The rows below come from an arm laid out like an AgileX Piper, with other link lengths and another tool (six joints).
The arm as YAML. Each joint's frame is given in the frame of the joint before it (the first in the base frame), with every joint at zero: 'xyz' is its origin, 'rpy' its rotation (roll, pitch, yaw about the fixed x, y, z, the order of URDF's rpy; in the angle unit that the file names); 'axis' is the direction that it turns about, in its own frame. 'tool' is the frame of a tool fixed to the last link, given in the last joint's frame.
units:
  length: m
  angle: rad
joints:
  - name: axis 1
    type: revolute
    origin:
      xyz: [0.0, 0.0, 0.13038]
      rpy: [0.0, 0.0, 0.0]
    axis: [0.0, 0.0, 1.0]
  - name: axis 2
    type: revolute
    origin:
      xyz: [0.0, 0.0, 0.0]
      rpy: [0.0, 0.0, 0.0]
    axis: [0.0, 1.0, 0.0]
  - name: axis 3
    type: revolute
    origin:
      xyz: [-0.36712, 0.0, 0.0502]
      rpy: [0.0, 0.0, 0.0]
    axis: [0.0, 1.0, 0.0]
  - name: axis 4
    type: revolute
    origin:
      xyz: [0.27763, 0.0, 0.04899]
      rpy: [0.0, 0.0, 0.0]
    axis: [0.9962, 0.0, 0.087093]
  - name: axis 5
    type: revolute
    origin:
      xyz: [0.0, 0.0, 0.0]
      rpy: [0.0, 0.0, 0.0]
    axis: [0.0, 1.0, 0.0]
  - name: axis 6
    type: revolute
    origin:
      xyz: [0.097, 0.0, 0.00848]
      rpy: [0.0, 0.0, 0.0]
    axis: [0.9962, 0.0, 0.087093]
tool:
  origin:
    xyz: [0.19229, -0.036, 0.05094]
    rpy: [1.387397, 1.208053, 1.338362]
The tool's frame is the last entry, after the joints.
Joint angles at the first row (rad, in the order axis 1, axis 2, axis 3, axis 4, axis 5, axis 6):
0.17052, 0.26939, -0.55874, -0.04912, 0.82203, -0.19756
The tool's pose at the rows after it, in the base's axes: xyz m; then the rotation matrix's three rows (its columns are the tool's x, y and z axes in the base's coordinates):
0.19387, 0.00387, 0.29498; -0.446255, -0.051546, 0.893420; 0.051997, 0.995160, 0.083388; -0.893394, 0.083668, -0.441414
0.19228, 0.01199, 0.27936; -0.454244, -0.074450, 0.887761; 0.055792, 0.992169, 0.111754; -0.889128, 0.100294, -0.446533
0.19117, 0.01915, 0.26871; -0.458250, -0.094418, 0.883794; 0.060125, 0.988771, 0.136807; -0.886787, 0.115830, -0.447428
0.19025, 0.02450, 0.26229; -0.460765, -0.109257, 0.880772; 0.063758, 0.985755, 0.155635; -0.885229, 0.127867, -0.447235
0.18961, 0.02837, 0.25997; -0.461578, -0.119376, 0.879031; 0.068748, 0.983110, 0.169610; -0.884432, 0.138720, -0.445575
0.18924, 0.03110, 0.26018; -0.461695, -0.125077, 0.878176; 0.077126, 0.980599, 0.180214; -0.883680, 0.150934, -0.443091
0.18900, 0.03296, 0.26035; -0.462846, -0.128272, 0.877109; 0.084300, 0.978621, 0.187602; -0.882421, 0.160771, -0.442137
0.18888, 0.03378, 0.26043; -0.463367, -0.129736, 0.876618; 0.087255, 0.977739, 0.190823; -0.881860, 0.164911, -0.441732
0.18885, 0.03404, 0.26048; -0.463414, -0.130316, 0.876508; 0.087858, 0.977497, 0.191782; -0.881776, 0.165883, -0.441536
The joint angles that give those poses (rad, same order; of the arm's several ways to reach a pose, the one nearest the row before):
0.17046, 0.23637, -0.50267, -0.00747, 0.80367, -0.22008
0.17052, 0.21319, -0.45671, 0.03321, 0.78576, -0.24355
0.17049, 0.19639, -0.42302, 0.07019, 0.77016, -0.26538
0.17053, 0.18564, -0.40228, 0.09846, 0.76082, -0.28215
0.17047, 0.18057, -0.39354, 0.11952, 0.75619, -0.29262
0.17049, 0.17930, -0.39226, 0.13522, 0.75397, -0.29578
0.17053, 0.17931, -0.39216, 0.14614, 0.75321, -0.29636
0.17051, 0.17930, -0.39216, 0.15094, 0.75299, -0.29682
0.17047, 0.17929, -0.39216, 0.15243, 0.75287, -0.29732

